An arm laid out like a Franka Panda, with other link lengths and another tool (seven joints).
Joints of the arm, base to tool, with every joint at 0 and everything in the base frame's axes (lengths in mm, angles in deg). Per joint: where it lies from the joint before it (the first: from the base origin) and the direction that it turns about. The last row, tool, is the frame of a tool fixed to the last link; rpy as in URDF.
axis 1: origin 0 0 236.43 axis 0 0 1
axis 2: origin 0 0 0 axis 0 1 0
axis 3: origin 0 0 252.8 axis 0 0 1
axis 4: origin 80.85 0 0 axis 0 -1 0
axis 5: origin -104.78 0 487.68 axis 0 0 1
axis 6: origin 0 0 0 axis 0 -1 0
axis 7: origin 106.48 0 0 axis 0 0 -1
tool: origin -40 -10 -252.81 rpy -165 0 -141.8
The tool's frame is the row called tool.
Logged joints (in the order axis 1, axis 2, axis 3, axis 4, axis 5, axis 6, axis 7), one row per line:
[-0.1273 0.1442 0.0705 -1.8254 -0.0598 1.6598 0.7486]
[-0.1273 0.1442 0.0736 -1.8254 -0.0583 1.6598 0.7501]
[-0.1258 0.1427 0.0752 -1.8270 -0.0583 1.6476 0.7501]
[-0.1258 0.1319 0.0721 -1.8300 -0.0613 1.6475 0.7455]
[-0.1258 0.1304 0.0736 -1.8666 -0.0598 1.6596 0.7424]
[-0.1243 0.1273 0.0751 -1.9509 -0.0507 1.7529 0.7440]
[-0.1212 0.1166 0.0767 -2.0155 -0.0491 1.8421 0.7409]
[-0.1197 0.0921 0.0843 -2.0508 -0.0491 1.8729 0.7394]
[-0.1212 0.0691 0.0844 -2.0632 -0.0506 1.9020 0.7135]
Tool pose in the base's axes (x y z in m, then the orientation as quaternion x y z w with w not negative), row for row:
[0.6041 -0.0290 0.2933 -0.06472 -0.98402 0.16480 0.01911]
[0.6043 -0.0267 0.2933 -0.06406 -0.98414 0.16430 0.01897]
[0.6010 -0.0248 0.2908 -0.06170 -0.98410 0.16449 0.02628]
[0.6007 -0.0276 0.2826 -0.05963 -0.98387 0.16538 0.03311]
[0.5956 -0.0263 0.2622 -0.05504 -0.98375 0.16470 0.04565]
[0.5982 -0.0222 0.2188 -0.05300 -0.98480 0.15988 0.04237]
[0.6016 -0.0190 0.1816 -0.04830 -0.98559 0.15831 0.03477]
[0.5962 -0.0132 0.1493 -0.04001 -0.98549 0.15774 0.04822]
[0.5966 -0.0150 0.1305 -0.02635 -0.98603 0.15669 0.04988]
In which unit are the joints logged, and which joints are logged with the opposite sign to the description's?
The joints are logged in radians. Opposite sign: axis 2.
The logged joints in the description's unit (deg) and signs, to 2 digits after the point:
[-7.29 -8.26 4.04 -104.59 -3.43 95.10 42.89]
[-7.29 -8.26 4.22 -104.59 -3.34 95.10 42.98]
[-7.21 -8.18 4.31 -104.68 -3.34 94.40 42.98]
[-7.21 -7.56 4.13 -104.85 -3.51 94.39 42.71]
[-7.21 -7.47 4.22 -106.95 -3.43 95.09 42.54]
[-7.12 -7.29 4.30 -111.78 -2.90 100.43 42.63]
[-6.94 -6.68 4.39 -115.48 -2.81 105.54 42.45]
[-6.86 -5.28 4.83 -117.50 -2.81 107.31 42.36]
[-6.94 -3.96 4.84 -118.21 -2.90 108.98 40.88]

